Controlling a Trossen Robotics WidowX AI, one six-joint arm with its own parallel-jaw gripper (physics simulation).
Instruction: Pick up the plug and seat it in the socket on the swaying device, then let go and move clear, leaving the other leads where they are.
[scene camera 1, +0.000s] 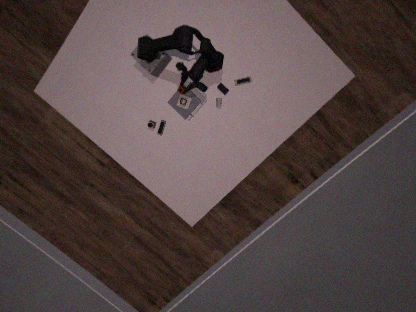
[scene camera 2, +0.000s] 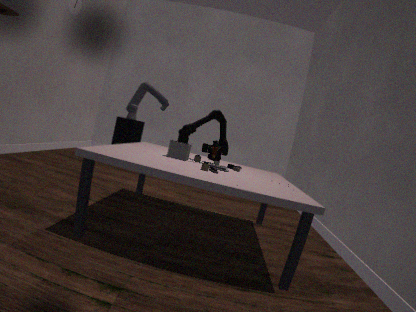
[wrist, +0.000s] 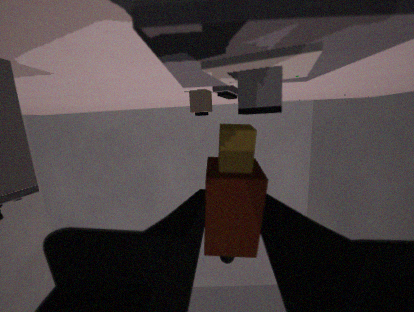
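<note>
The plug, an orange-red block (scene camera 1: 181, 90) (scene camera 2: 215, 149) (wrist: 234, 215) with a yellow tip, is held between the black fingers of my gripper (scene camera 1: 182, 88) (scene camera 2: 215, 153) (wrist: 230, 196). The gripper is shut on it. In scene camera 1 the plug is at the upper edge of the device, a grey square plate (scene camera 1: 188, 113), beside the pale socket block (scene camera 1: 183, 101) with a dark ring on it. In the wrist view the yellow tip points away from the fingers and touches nothing visible. The plug's height above the device is hard to tell.
A small block with a round dark face (scene camera 1: 151, 124) and a long dark connector (scene camera 1: 161, 127) lie on one side. A dark block (scene camera 1: 223, 88), a beige block (scene camera 1: 219, 103) and another long connector (scene camera 1: 243, 80) lie opposite. The grey base box (scene camera 2: 179, 150) stands under the arm.
</note>
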